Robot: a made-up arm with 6 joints.
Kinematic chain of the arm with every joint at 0, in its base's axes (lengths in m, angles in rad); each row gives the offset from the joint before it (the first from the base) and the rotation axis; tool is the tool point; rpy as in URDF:
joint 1: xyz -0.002 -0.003 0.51 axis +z
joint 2: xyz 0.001 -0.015 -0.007 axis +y
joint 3: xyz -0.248 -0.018 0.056 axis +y
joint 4: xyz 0.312 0.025 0.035 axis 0.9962 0 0.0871
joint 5: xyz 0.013 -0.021 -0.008 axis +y
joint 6: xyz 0.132 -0.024 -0.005 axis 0.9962 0 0.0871
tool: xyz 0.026 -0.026 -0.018 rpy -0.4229 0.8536 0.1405
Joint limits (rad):
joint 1: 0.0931..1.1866
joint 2: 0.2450..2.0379
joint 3: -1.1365..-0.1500
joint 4: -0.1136..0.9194
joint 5: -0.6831..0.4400
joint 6: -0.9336..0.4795
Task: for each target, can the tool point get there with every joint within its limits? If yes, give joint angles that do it. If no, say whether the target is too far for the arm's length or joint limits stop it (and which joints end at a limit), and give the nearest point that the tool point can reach.
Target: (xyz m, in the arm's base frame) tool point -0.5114 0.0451 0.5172
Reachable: no: joint limits stop it (at a limit: joint 2, joint 3, joint 4, joint 5, joint 6) | nearest point -0.0696 0.0034 0.2891 | short by 0.499 m
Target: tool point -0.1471 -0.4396 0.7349
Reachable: no: joint limits stop it (at a limit: joint 1, joint 2, joint 3, joint 5, joint 6) | nearest point 0.0233 -0.1221 1.0000 | short by 0.447 m
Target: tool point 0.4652 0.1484 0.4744
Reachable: yes | joints 0.4907 1.6824 -0.9640 0.0982 -0.3272 -0.4411
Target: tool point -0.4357 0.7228 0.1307
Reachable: no: too far | nearest point 0.0979 0.3766 0.2986 | short by 0.658 m
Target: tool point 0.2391 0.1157 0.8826
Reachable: yes | joints 0.7448 0.5480 -0.8268 0.0415 -0.4845 0.1729
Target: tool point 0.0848 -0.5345 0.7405
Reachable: no: joint limits stop it (at a limit: joint 1, joint 2, joint 5, joint 6) | nearest point 0.1914 -0.1065 0.8088 | short by 0.446 m
